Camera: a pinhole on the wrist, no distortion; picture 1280 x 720 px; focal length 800.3 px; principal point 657.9 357.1 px. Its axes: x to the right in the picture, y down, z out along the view. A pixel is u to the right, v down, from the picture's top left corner.
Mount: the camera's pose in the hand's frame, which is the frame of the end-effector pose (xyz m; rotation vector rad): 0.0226 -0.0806 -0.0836 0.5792 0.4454 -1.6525
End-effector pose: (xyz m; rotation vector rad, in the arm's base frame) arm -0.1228 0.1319 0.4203 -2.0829 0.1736 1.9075
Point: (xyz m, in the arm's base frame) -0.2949 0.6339 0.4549
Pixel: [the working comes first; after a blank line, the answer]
In the camera's frame: 0.0372 0.0534 0.5252

714.6 438.5
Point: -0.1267 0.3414 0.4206
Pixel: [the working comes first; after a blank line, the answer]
In the camera's frame: 0.0007 0.0251 0.1893

660.7 463.1
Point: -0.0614 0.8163 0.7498
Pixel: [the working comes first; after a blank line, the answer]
In the camera's frame: 0.3994 -0.1492 0.5750

1213.8 149.4
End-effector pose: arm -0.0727 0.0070 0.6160 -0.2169 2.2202 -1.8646
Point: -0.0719 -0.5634 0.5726
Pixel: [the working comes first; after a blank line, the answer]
In the camera's frame: -0.4113 0.1452 0.4758

outside the picture
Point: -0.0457 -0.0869 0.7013
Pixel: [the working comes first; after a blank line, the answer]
In the camera's frame: -0.0816 -0.0221 0.1477

215.6 237.3
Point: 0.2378 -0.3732 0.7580
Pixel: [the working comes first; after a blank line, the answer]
In the camera's frame: -0.1879 -0.1953 0.5002

357.3 44.6
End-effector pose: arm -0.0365 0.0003 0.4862 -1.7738 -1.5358 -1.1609
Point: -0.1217 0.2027 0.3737
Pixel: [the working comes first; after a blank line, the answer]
In the camera's frame: -0.1193 0.0071 0.2654

298.3 378.4
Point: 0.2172 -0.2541 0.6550
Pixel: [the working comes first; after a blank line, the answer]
In the camera's frame: -0.2349 -0.0822 -0.3521

behind the camera
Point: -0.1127 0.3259 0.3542
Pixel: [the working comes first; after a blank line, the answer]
In the camera's frame: -0.1755 0.0610 0.3632

271.2 491.5
